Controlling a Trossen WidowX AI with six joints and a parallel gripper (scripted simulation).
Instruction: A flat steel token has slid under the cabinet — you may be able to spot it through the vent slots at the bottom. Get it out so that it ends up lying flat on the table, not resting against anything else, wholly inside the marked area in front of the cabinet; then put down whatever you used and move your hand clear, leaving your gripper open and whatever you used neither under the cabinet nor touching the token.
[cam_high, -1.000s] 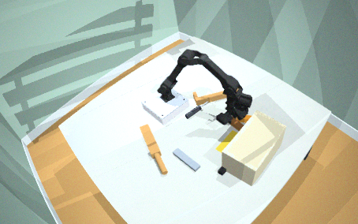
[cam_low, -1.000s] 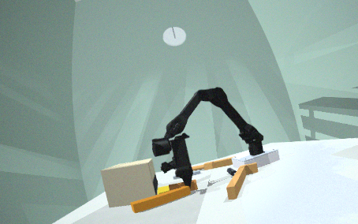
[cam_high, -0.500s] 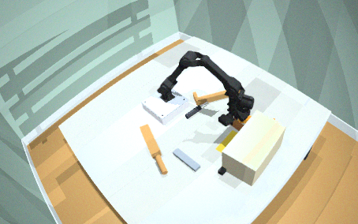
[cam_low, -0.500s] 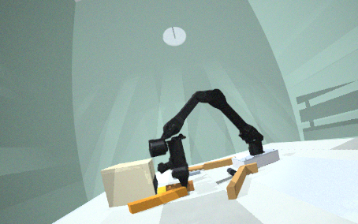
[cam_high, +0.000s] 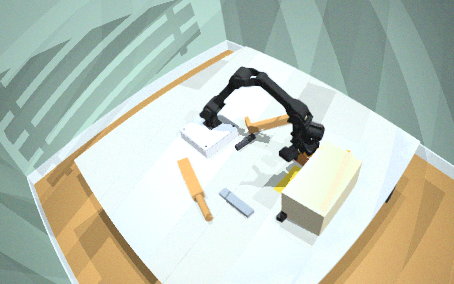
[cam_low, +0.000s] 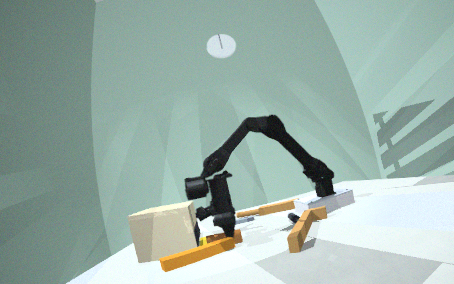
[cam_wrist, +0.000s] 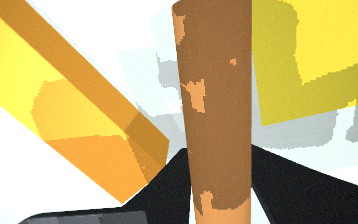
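The orange bar lies 11 cm to the left of my gripper tip, 8 cm ahead of it and 1 cm above it. Round my gripper tip: orange paddle: 42 cm to the right, 14 cm behind, 1 cm above; grey flat bar: 33 cm to the right, 1 cm behind.
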